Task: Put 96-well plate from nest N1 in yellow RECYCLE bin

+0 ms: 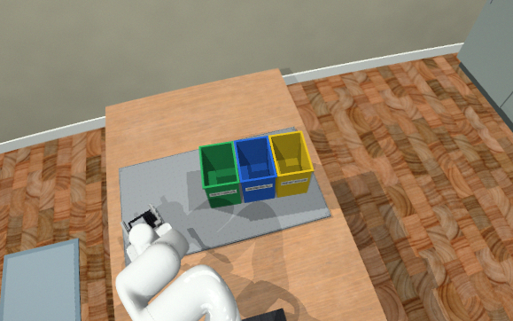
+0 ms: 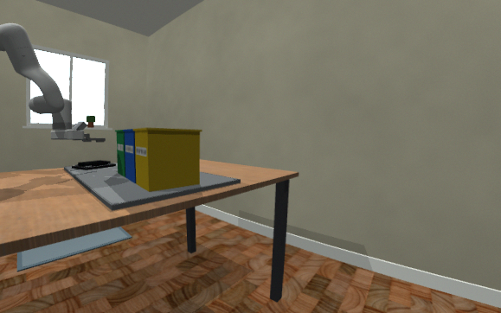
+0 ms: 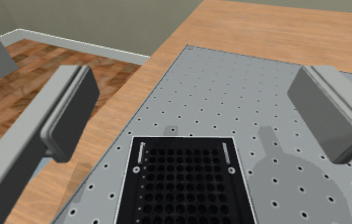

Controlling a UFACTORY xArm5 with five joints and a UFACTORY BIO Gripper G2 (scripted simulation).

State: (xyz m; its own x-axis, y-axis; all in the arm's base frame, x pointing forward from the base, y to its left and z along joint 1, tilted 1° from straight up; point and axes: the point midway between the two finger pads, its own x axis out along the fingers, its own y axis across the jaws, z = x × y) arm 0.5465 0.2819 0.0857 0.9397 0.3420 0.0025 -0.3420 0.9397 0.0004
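The black 96-well plate is 120 mm below my hand. From my hand the other things lie so: blue bin (450 mm to the right, 90 mm ahead, 50 mm below); then green bin (320 mm to the right, 110 mm ahead, 50 mm below); then black plate nest N1 (130 mm below).
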